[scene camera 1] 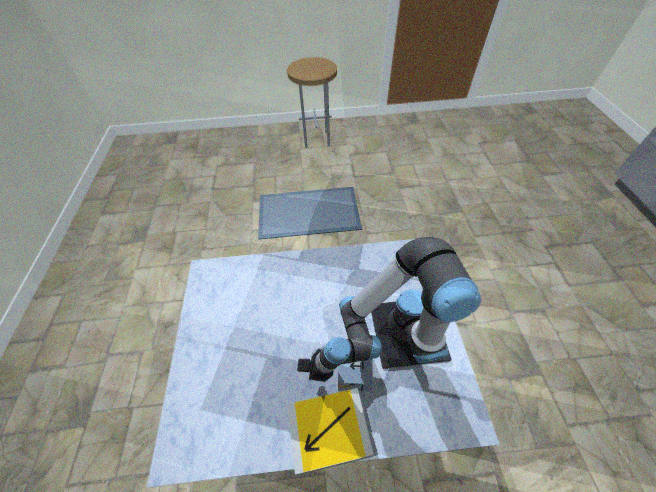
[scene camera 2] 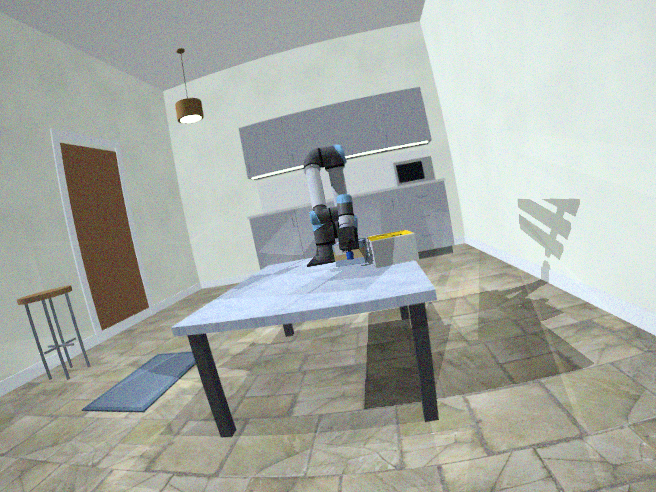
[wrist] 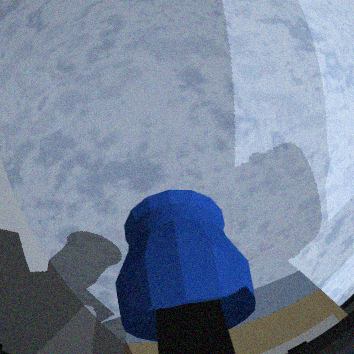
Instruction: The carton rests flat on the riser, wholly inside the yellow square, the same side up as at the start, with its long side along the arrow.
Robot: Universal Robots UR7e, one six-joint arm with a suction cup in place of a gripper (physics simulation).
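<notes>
The carton (scene camera 1: 350, 377) (scene camera 2: 341, 262) (wrist: 285, 316), light blue-grey with a tan band, stands on the table beside the riser, towards the arm's base. An arrow mark shows on it in scene camera 1. The riser (scene camera 2: 394, 251) is a pale block with the yellow square (scene camera 1: 344, 439) (scene camera 2: 405, 232) and black arrow (scene camera 1: 328, 428) on top. My gripper, a blue suction cup (scene camera 2: 349, 255) (wrist: 175, 215), points down low above the table, in front of the carton's banded side. No carton surface shows at its lip. The arm's wrist hides part of the carton's top.
The arm's dark base plate (scene camera 1: 392, 357) sits on the pale table (scene camera 1: 222, 296) (scene camera 2: 296, 296) behind the carton. The riser stands near the table's edge. A stool (scene camera 1: 312, 68) (scene camera 2: 45, 293) and a blue mat (scene camera 1: 309, 211) (scene camera 2: 143, 383) are off the table.
</notes>
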